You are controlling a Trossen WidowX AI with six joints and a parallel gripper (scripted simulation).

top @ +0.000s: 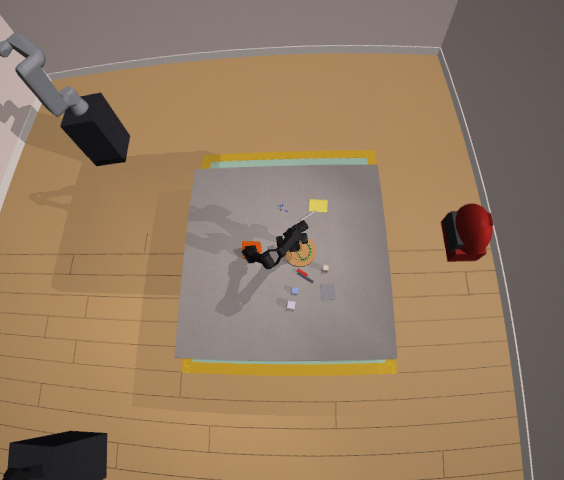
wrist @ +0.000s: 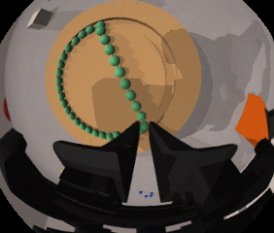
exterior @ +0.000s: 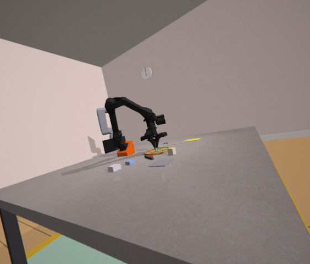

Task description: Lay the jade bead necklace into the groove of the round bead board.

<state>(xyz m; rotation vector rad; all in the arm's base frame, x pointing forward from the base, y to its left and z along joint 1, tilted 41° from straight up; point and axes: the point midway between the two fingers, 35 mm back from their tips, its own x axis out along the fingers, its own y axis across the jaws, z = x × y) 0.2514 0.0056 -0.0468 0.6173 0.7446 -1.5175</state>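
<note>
Right now my gripper tip is 40 mm short of the round wooden bead board, 40 mm to the left of it and 10 mm above it. From my gripper tip the other things lie so: beige cube: 190 mm ahead, 170 mm to the right; then red-handled tool: 60 mm ahead, 200 mm to the right, 10 mm below; then blue block: 10 mm behind, 290 mm to the right, 10 mm below.
</note>
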